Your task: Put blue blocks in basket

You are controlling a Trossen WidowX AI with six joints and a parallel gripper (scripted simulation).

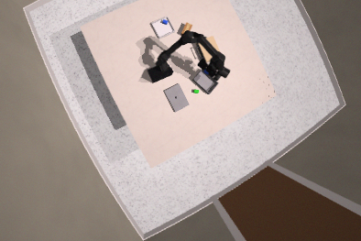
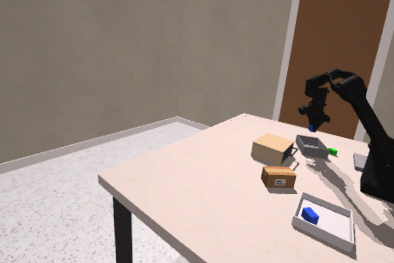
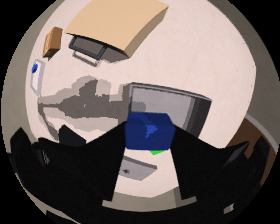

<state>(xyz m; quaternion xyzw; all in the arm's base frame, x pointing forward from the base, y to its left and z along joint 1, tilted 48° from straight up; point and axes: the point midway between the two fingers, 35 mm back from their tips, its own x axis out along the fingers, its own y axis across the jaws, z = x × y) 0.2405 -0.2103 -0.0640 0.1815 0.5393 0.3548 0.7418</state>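
The grey basket is 6 cm behind my hand, 50 cm to the left of it and 16 cm below it. Round my hand: tan drawer unit 16 cm ahead, 14 cm to the left, 13 cm below; green block 12 cm behind, 9 cm to the right, 15 cm below; grey box 1 cm behind, 7 cm to the right, 15 cm below.
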